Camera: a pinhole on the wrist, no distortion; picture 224 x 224 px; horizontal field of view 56.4 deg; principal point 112.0 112.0 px. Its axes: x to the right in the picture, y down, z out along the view. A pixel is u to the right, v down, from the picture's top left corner.
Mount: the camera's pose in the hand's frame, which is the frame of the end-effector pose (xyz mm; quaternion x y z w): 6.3 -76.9 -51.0 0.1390 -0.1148 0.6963 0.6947
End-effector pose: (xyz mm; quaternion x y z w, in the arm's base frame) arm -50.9 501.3 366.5 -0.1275 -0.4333 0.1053 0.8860
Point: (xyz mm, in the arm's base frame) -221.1 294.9 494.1
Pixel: 70 178
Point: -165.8 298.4 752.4
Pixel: 65 42
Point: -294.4 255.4 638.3
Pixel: 74 131
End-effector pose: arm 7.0 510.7 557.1 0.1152 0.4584 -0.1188 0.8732
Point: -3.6 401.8 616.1
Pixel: 143 215
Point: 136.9 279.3 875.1
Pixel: 151 212
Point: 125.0 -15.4 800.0
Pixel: 41 153
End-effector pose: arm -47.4 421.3 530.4 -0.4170 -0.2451 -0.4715 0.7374
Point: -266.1 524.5 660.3
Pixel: 52 166
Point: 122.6 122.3 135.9
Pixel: behind the camera
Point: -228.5 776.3 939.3
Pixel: 126 102
